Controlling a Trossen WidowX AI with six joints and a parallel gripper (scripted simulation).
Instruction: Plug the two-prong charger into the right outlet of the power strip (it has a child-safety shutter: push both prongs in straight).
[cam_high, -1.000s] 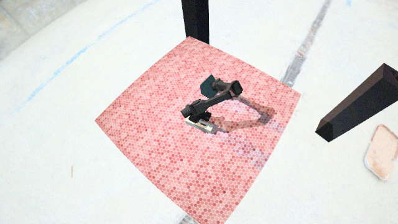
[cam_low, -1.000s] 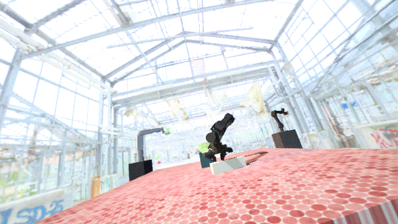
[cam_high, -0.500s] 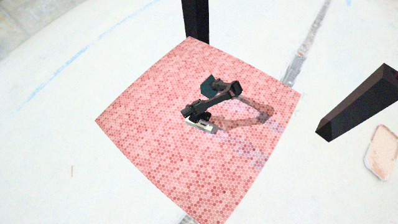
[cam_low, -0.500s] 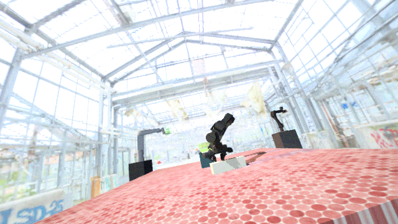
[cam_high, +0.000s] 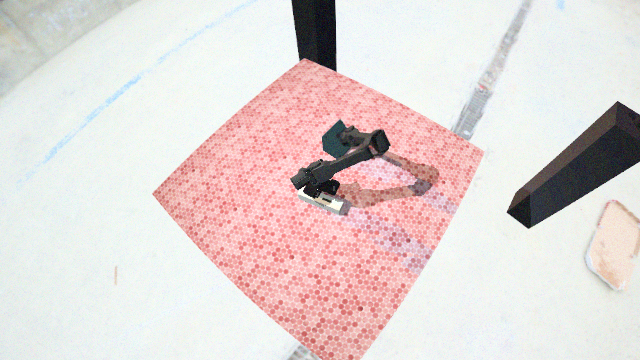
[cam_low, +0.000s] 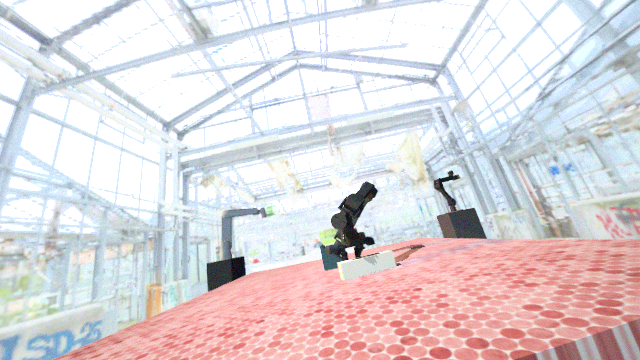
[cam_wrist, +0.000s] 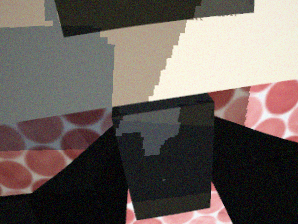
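The black two-prong charger lies 2 cm ahead of my gripper tip and 1 cm above it.
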